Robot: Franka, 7 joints.
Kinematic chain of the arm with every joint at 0, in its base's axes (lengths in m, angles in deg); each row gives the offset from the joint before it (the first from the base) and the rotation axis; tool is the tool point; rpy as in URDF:
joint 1: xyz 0 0 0.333 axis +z
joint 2: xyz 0 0 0 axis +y
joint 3: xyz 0 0 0.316 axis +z
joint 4: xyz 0.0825 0 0 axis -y
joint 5: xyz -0.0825 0 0.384 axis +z
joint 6: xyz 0 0 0 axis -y
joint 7: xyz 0.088 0 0 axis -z
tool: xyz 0 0 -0.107 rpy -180 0 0
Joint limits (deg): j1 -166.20..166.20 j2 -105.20..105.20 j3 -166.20..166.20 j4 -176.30..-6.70 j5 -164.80..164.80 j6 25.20..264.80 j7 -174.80..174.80
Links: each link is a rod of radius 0.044 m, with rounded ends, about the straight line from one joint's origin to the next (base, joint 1, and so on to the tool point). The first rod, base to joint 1, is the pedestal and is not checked.
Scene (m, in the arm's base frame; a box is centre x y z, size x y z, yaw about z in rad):
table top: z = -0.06
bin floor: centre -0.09 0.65 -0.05 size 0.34 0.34 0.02 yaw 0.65
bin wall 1: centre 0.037 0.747 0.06 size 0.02 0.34 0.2 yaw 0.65
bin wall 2: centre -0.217 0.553 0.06 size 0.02 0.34 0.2 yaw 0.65
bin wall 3: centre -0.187 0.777 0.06 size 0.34 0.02 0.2 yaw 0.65
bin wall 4: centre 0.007 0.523 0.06 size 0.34 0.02 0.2 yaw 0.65
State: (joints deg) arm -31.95 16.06 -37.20 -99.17 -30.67 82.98 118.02
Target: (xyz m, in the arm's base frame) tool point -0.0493 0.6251 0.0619
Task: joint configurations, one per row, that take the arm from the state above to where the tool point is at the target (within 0.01 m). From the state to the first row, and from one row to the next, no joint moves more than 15 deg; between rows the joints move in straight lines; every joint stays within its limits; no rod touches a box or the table.
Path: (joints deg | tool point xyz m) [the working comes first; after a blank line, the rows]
Joints at the target: -111.79 -65.05 -142.00 -82.10 -48.90 91.92 118.02
Straight joint move there: touches bin wall 2.

1: -41.33 10.33 -49.91 -93.72 -34.07 83.47 115.11 | -0.0438 -0.5674 0.5476
2: -50.71 4.60 -62.62 -88.27 -37.47 83.97 112.19 | -0.2637 -0.4900 0.6376
3: -60.10 -1.13 -75.33 -82.81 -40.87 84.46 109.28 | -0.4416 -0.3195 0.7035
4: -69.48 -6.86 -88.05 -77.36 -44.27 84.95 106.36 | -0.5407 -0.0838 0.7404
5: -78.86 -12.59 -100.76 -71.91 -47.66 85.45 103.45 | -0.5403 0.1759 0.7481
6: -87.09 -25.71 -111.07 -74.46 -47.97 87.07 107.09 | -0.4861 0.4116 0.6211
7: -95.32 -38.82 -121.38 -77.01 -48.28 88.68 110.73 | -0.3646 0.5789 0.4499
8: -103.56 -51.94 -131.69 -79.56 -48.59 90.30 114.38 | -0.2067 0.6525 0.2555
9: -111.79 -65.05 -142.00 -82.10 -48.90 91.92 118.02 | -0.0493 0.6251 0.0619

